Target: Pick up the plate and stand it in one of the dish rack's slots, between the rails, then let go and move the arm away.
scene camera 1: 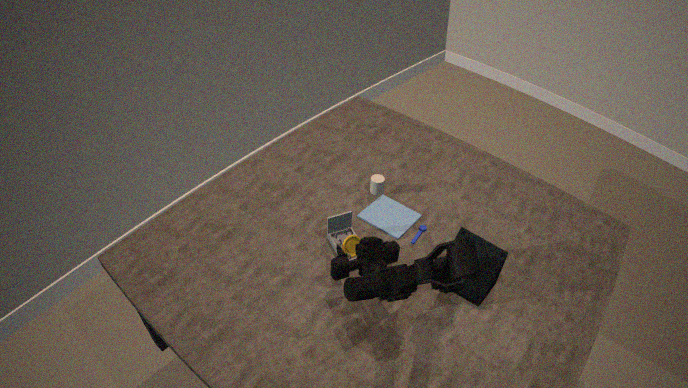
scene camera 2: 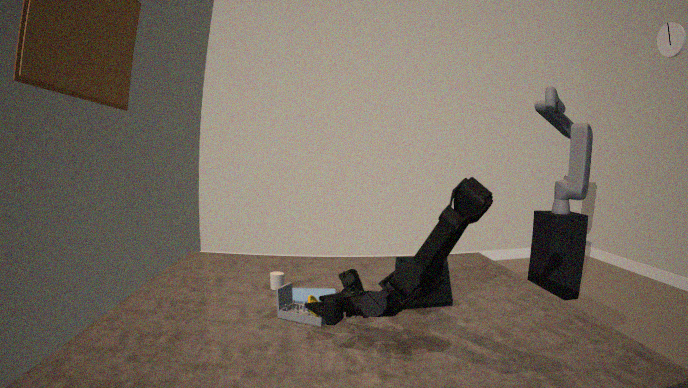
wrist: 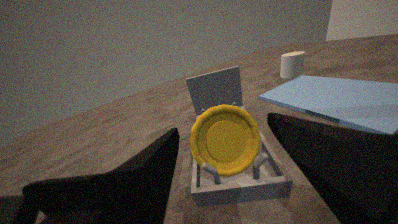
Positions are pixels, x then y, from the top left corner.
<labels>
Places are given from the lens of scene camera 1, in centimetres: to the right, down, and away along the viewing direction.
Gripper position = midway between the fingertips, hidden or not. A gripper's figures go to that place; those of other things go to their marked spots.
gripper [scene camera 1: 350, 241]: 2, 13, 124
light blue mat [scene camera 1: 394, 219]: 15, 8, 138
</labels>
